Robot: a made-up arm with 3 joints. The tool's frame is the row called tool.
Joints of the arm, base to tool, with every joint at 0 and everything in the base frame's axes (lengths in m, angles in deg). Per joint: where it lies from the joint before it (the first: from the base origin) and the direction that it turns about. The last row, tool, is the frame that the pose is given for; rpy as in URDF.
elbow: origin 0.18 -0.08 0.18 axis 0 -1 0
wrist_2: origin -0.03 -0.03 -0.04 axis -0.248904 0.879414 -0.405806
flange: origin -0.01 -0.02 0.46 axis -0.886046 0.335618 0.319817
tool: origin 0 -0.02 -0.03 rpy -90 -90 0
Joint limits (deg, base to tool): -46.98..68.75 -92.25..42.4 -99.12..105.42
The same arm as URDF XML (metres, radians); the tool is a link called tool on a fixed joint. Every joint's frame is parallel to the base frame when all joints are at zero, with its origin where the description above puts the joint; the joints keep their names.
<robot name="arm">
  <link name="base"/>
  <link name="link1"/>
  <link name="link2"/>
  <link name="link3"/>
  <link name="tool"/>
  <joint name="elbow" type="revolute">
    <parent link="base"/>
    <child link="link1"/>
    <origin xyz="0.18 -0.08 0.18"/>
    <axis xyz="0 -1 0"/>
    <limit lower="-0.82" upper="1.1999"/>
  </joint>
  <joint name="wrist_2" type="revolute">
    <parent link="link1"/>
    <child link="link2"/>
    <origin xyz="-0.03 -0.03 -0.04"/>
    <axis xyz="-0.248904 0.879414 -0.405806"/>
    <limit lower="-1.6101" upper="0.74"/>
  </joint>
  <joint name="flange" type="revolute">
    <parent link="link2"/>
    <child link="link3"/>
    <origin xyz="-0.01 -0.02 0.46"/>
    <axis xyz="-0.886046 0.335618 0.319817"/>
    <limit lower="-1.73" upper="1.8399"/>
  </joint>
  <joint name="tool_joint" type="fixed">
    <parent link="link3"/>
    <child link="tool"/>
    <origin xyz="0 -0.02 -0.03" rpy="-1.5708 -1.5708 0"/>
  </joint>
</robot>

